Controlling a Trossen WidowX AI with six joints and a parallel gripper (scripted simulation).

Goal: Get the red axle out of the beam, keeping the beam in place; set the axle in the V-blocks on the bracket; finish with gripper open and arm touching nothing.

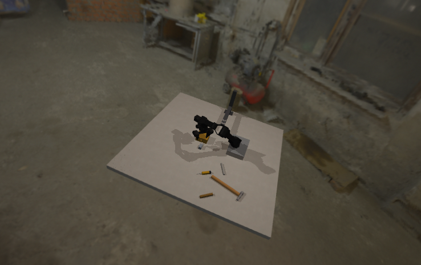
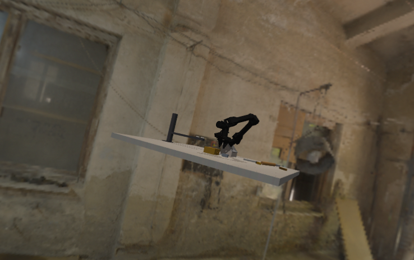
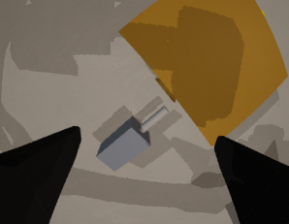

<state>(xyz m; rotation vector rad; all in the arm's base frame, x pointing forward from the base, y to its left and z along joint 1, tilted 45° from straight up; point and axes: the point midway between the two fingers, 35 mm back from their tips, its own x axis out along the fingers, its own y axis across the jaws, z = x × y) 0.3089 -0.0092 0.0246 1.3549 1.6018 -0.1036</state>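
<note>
My gripper tip is now 1 cm past the grey-blue block, 2 cm to the right of it and 5 cm above it. Round my gripper tip: grey bar (24 cm behind, 23 cm to the left, 6 cm below); then yellow-orange block (8 cm to the right, 4 cm below); then yellow-black tool (11 cm behind, 32 cm to the left, 6 cm below).
</note>
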